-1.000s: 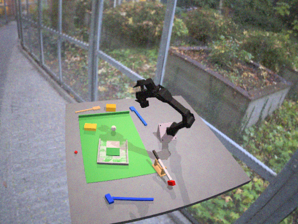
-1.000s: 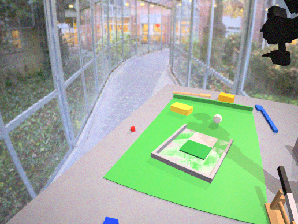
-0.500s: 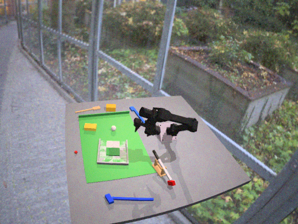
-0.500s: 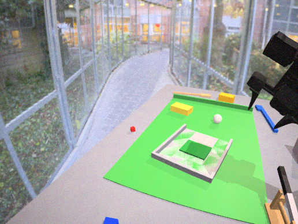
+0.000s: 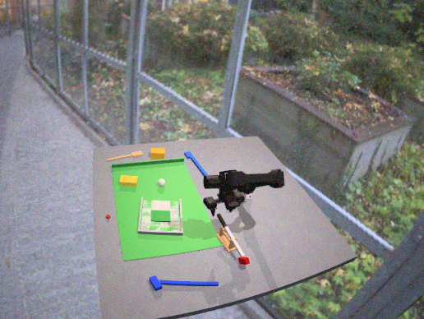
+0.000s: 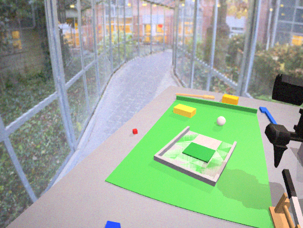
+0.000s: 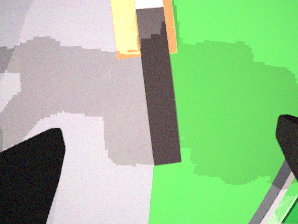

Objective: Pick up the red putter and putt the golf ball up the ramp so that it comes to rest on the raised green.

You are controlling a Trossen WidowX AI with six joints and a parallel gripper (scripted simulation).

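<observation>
Now: gripper tip 20 mm past the wooden stand, 80 mm to the right of it and 90 mm above it. Round my gripper tip: blue putter 240 mm ahead, 290 mm to the left, 110 mm below; then white golf ball 240 mm ahead, 390 mm to the right, 100 mm below; then red putter 40 mm behind, 120 mm to the left, 70 mm below.
</observation>
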